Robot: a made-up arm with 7 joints. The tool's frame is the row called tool.
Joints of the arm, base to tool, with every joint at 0 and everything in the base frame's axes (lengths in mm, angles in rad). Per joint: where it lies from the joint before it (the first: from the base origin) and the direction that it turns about. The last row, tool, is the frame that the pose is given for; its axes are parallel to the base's.
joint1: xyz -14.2 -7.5 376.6 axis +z
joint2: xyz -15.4 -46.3 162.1 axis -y
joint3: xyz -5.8 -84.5 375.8 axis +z
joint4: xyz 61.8 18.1 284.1 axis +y
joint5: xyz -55.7 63.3 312 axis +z
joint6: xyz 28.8 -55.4 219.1 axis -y
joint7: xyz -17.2 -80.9 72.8 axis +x
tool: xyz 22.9 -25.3 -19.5
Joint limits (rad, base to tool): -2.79..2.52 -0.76..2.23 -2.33..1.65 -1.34..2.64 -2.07..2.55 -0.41..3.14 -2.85..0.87
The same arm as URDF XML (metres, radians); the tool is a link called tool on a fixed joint. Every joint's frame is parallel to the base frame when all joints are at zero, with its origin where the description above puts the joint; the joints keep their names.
<robot name="arm">
  <joint name="tool_joint" type="fixed">
    <parent link="link7"/>
    <child link="tool"/>
    <origin xyz="0.0229 -0.0253 -0.0195" rpy="0.0000 0.0000 0.0000"/>
  </joint>
  <joint name="joint7" type="revolute">
    <parent link="link6"/>
    <child link="link7"/>
    <origin xyz="-0.0172 -0.0809 0.0728" rpy="0.0000 0.0000 0.0000"/>
    <axis xyz="1 0 0"/>
    <limit lower="-2.8500" upper="0.8700"/>
  </joint>
  <joint name="joint6" type="revolute">
    <parent link="link5"/>
    <child link="link6"/>
    <origin xyz="0.0288 -0.0554 0.2191" rpy="0.0000 0.0000 0.0000"/>
    <axis xyz="0 -1 0"/>
    <limit lower="-0.4100" upper="3.1400"/>
  </joint>
  <joint name="joint5" type="revolute">
    <parent link="link4"/>
    <child link="link5"/>
    <origin xyz="-0.0557 0.0633 0.3120" rpy="0.0000 0.0000 0.0000"/>
    <axis xyz="0 0 1"/>
    <limit lower="-2.0700" upper="2.5500"/>
  </joint>
  <joint name="joint4" type="revolute">
    <parent link="link3"/>
    <child link="link4"/>
    <origin xyz="0.0618 0.0181 0.2841" rpy="0.0000 0.0000 0.0000"/>
    <axis xyz="0 1 0"/>
    <limit lower="-1.3400" upper="2.6400"/>
  </joint>
  <joint name="joint3" type="revolute">
    <parent link="link2"/>
    <child link="link3"/>
    <origin xyz="-0.0058 -0.0845 0.3758" rpy="0.0000 0.0000 0.0000"/>
    <axis xyz="0 0 1"/>
    <limit lower="-2.3300" upper="1.6500"/>
  </joint>
  <joint name="joint2" type="revolute">
    <parent link="link1"/>
    <child link="link2"/>
    <origin xyz="-0.0154 -0.0463 0.1621" rpy="0.0000 0.0000 0.0000"/>
    <axis xyz="0 -1 0"/>
    <limit lower="-0.7600" upper="2.2300"/>
  </joint>
  <joint name="joint1" type="revolute">
    <parent link="base_link"/>
    <child link="link1"/>
    <origin xyz="-0.0142 -0.0075 0.3766" rpy="0.0000 0.0000 0.0000"/>
    <axis xyz="0 0 1"/>
    <limit lower="-2.7900" upper="2.5200"/>
  </joint>
  <link name="base_link"/>
  <link name="link1"/>
  <link name="link2"/>
  <link name="link3"/>
  <link name="link4"/>
  <link name="link5"/>
  <link name="link6"/>
  <link name="link7"/>
  <link name="tool"/>
</robot>

